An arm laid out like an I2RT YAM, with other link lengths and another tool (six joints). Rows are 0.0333 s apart.
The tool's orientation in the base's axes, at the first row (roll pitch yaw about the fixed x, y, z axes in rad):
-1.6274 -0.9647 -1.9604
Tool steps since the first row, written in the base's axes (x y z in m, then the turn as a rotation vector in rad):
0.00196 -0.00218 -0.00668 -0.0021 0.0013 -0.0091
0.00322 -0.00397 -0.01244 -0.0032 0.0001 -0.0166
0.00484 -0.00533 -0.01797 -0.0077 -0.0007 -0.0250
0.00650 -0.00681 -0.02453 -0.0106 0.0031 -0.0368
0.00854 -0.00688 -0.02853 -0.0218 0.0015 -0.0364
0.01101 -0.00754 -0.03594 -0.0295 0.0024 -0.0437
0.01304 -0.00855 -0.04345 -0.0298 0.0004 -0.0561
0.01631 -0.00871 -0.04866 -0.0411 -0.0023 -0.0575
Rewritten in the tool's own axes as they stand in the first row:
-0.00477 0.00469 0.00291 -0.0077 0.0050 -0.0022
-0.00883 0.00883 0.00499 -0.0130 0.0105 -0.0024
-0.01301 0.01239 0.00721 -0.0185 0.0175 -0.0059
-0.01798 0.01661 0.00955 -0.0296 0.0225 -0.0097
-0.02167 0.01819 0.01156 -0.0260 0.0275 -0.0192
-0.02795 0.02199 0.01432 -0.0308 0.0338 -0.0263
-0.03403 0.02627 0.01682 -0.0399 0.0425 -0.0254
-0.03893 0.02816 0.02002 -0.0372 0.0494 -0.0344

